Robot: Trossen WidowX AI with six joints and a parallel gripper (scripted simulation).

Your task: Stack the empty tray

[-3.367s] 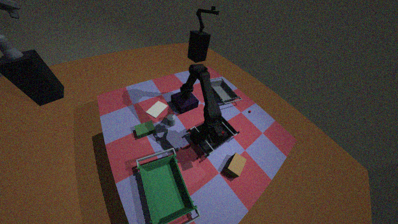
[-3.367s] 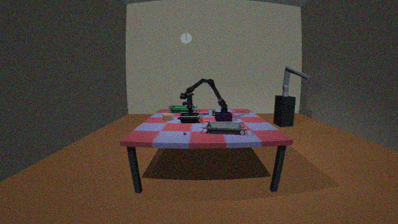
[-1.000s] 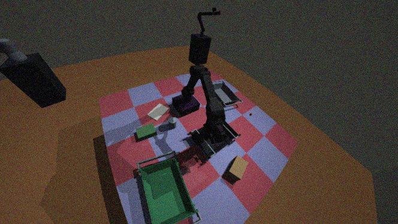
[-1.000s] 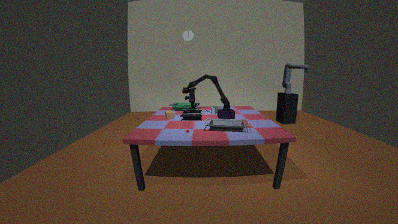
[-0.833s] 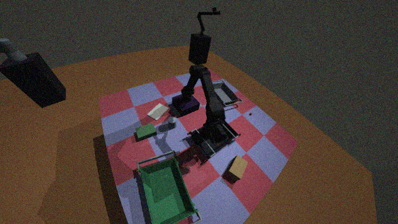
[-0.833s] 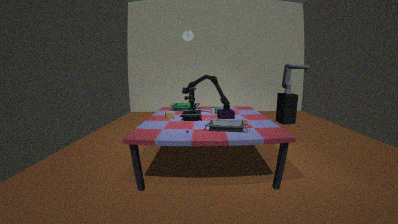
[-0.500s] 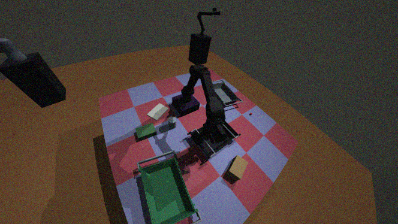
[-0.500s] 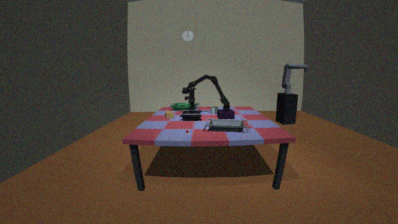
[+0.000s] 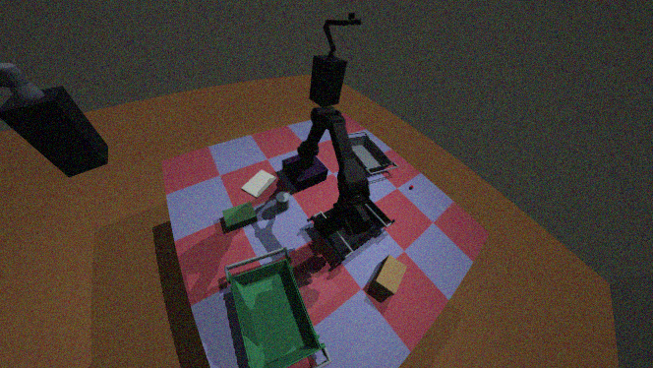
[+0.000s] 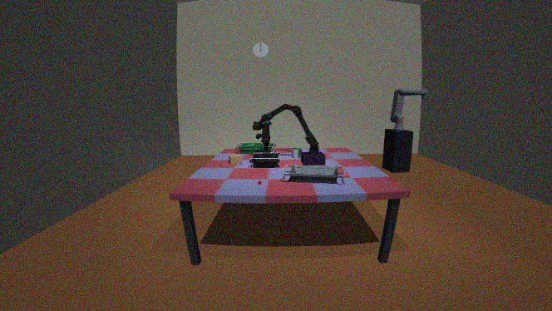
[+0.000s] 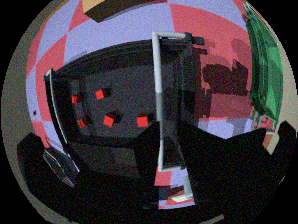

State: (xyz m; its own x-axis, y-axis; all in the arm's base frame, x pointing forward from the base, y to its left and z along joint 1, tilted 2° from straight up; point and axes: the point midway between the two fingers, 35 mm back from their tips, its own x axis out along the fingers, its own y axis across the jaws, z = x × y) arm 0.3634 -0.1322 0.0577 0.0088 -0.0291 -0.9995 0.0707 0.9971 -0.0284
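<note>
Right now the grey tray is 280 mm behind my gripper tip, 520 mm to the left of it and 40 mm below it. The rest, counted from my gripper tip: grey cup (250 mm behind, 70 mm to the right, 50 mm below); tan box (250 mm ahead, 60 mm to the left, 60 mm below); green block (290 mm behind, 250 mm to the right, 70 mm below).
</note>
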